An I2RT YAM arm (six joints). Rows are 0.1 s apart.
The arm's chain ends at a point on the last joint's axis. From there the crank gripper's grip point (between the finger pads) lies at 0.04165 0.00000 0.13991 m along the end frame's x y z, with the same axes.
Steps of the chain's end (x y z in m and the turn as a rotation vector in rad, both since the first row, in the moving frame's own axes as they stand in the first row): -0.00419 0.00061 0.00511 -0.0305 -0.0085 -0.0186; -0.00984 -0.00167 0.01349 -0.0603 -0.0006 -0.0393; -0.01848 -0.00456 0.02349 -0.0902 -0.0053 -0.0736; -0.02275 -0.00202 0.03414 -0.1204 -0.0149 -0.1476; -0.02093 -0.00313 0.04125 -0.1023 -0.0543 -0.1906; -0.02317 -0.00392 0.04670 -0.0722 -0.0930 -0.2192; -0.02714 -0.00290 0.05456 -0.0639 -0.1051 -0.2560
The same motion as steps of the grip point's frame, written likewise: -0.00535 0.00412 0.00541 -0.0305 -0.0085 -0.0186; -0.00979 0.00513 0.01331 -0.0603 -0.0006 -0.0393; -0.01887 0.00501 0.02328 -0.0902 -0.0053 -0.0736; -0.02404 0.00880 0.03410 -0.1204 -0.0149 -0.1476; -0.02792 0.00403 0.04296 -0.1023 -0.0543 -0.1906; -0.03612 -0.00140 0.04990 -0.0722 -0.0930 -0.2192; -0.04210 -0.00259 0.05817 -0.0639 -0.1051 -0.2560
